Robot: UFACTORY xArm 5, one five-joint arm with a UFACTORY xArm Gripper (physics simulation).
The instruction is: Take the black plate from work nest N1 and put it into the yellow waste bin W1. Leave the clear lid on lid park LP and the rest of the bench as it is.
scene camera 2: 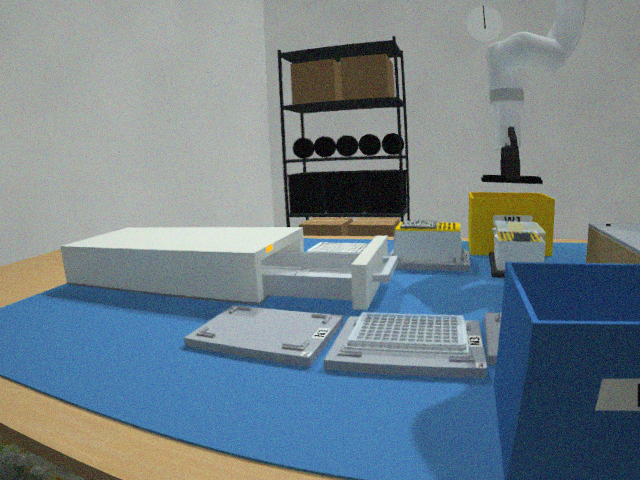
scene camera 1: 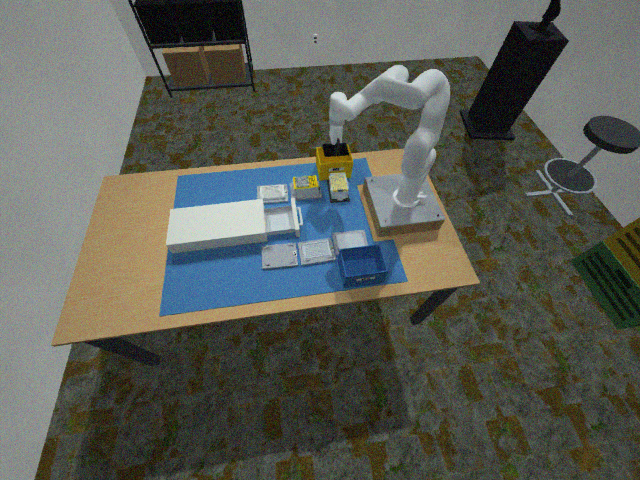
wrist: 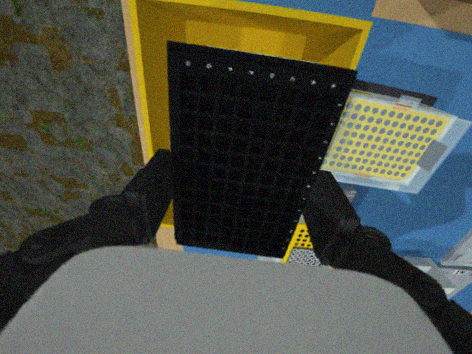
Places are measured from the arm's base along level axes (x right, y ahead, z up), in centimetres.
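Pixels of known places: gripper, fingertip midpoint: (scene camera 2: 510,178) (scene camera 1: 335,149) (wrist: 242,180); arm's base at its link origin: (scene camera 1: 405,198).
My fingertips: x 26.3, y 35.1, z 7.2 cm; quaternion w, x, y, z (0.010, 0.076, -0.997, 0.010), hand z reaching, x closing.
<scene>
For each thing: its top centre in the pictures, then the offset to it from my fingertips. "*": a spot on its surface instead.
- black plate at its top centre: (wrist: 242,186) (scene camera 2: 510,174) (scene camera 1: 335,148) dz +0.8, dx +0.0, dy -0.2 cm
- yellow waste bin W1 at its top centre: (wrist: 235,152) (scene camera 2: 509,195) (scene camera 1: 334,154) dz -3.8, dx +0.5, dy +0.2 cm
- Work nest N1 at its top centre: (scene camera 2: 264,323) (wrist: 438,291) (scene camera 1: 279,254) dz -14.1, dx -55.9, dy +26.0 cm
- clear cover at a spot on its surface: (wrist: 390,137) * dz -8.1, dx -13.6, dy -3.5 cm
- tip box at its top centre: (wrist: 313,258) (scene camera 2: 428,223) (scene camera 1: 305,181) dz -8.1, dx -15.5, dy +15.3 cm
- white plate at its top centre: (scene camera 2: 409,327) (scene camera 1: 316,249) dz -13.1, dx -53.2, dy +8.8 cm
- blue bin at its top centre: (scene camera 2: 634,287) (scene camera 1: 363,259) dz -3.8, dx -63.4, dy -11.1 cm
- white drawer unit at a spot on its surface: (scene camera 2: 165,268) * dz -10.5, dx -51.3, dy +48.7 cm
The black plate (scene camera 1: 330,150) (scene camera 2: 496,179) (wrist: 250,130) is level, with its well side showing in the wrist view. My gripper (scene camera 1: 338,143) (scene camera 2: 510,167) (wrist: 242,180) is shut on its two long sides. In the scene camera 2 view, the plate hangs slightly above the rim of the yellow waste bin W1 (scene camera 1: 326,169) (scene camera 2: 480,222) (wrist: 245,37). In the wrist view, it covers much of the bin's opening. Work nest N1 (scene camera 1: 279,256) (scene camera 2: 258,330) holds no plate. I cannot read the LP label or make out the clear lid for sure.
A yellow tip rack under a clear cover (scene camera 1: 338,184) (scene camera 2: 518,248) (wrist: 390,137) stands close beside the bin. Another tip box (scene camera 1: 306,187) (scene camera 2: 428,248) is nearby. Nest N3 bears a white plate (scene camera 1: 316,251) (scene camera 2: 408,330). A blue bin (scene camera 1: 362,279) (scene camera 2: 568,351) and a white drawer unit (scene camera 1: 217,224) (scene camera 2: 165,268) stand on the mat.
</scene>
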